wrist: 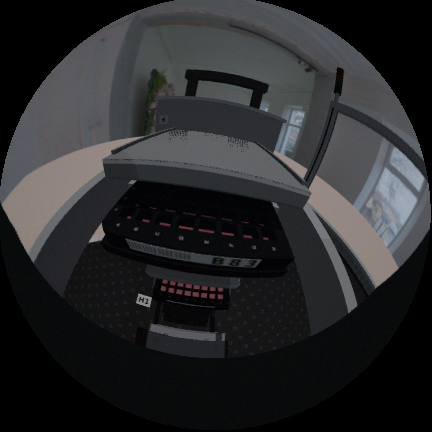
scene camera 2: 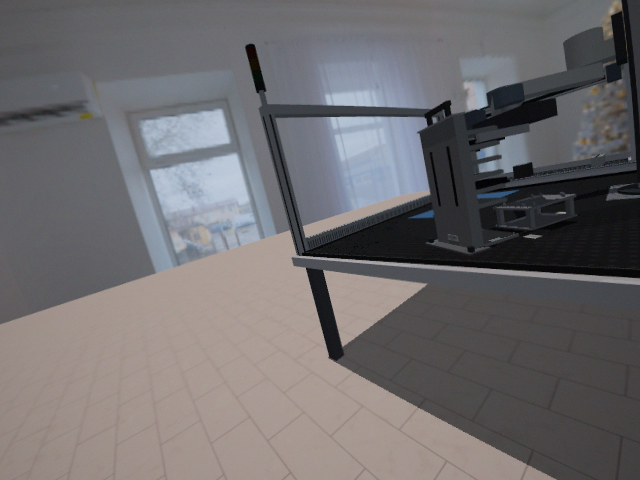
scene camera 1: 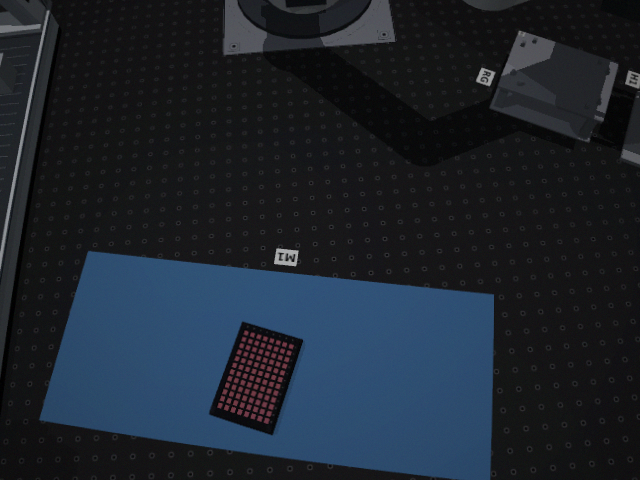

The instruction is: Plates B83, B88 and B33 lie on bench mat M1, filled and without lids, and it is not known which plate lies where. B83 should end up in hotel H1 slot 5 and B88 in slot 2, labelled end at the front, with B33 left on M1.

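Frame: origin at the arm's base, x ahead, y up, z right, level; millimetres.
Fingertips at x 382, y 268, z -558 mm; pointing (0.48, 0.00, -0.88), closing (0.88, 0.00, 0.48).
Pixels of each thing's top centre, then the offset from my fingertips to it. "pt": a spot on its surface instead. Level surfaces: height alone.
- plate B83 at its top centre: [wrist: 206, 172] dx -13, dy +0, dz +23 mm
- hotel H1 at its top centre: [wrist: 235, 66] [scene camera 2: 445, 106] dx +17, dy +98, dz -18 mm
- plate with pink wells, top centre: [wrist: 196, 254] [scene camera 2: 476, 182] dx -11, dy -107, dz +24 mm
- third pink-filled plate at its top centre: [scene camera 1: 255, 375] dx +315, dy -238, dz +658 mm
- blue mat M1 at its surface level: dy -258 mm
- RG at its top centre: [scene camera 1: 562, 69] [wrist: 182, 375] [scene camera 2: 532, 197] dx -96, dy -186, dz +179 mm
- frame post at its top centre: [scene camera 2: 267, 116] dx +643, dy +312, dz -147 mm
- black handle at a spot on its surface: [wrist: 226, 77] [scene camera 2: 439, 110] pt dx +22, dy +91, dz -41 mm
My gripper [wrist: 209, 160] is shut on plate B83 [wrist: 155, 247], holding it by its sides inside hotel H1 [scene camera 2: 448, 180], under the shelf by the "6" mark. The B83 label faces the wrist camera. Whether the plate rests on the shelf below cannot be told. Another plate with pink wells [wrist: 192, 291] [scene camera 2: 491, 182] sits lower in H1; its label is not readable. A third pink-filled plate [scene camera 1: 256, 377] lies slightly turned on blue mat M1 [scene camera 1: 403, 361] [scene camera 2: 497, 194]; its label is not readable either. The fingers are hidden in scene camera 2.
The stand RG [scene camera 1: 573, 77] [scene camera 2: 537, 210] stands close beside H1. The arm's round base [scene camera 1: 305, 31] is at the top of scene camera 1. A frame post [scene camera 2: 284, 180] rises at the table corner. H1 has a black handle [scene camera 2: 438, 111] [wrist: 226, 77] on top.
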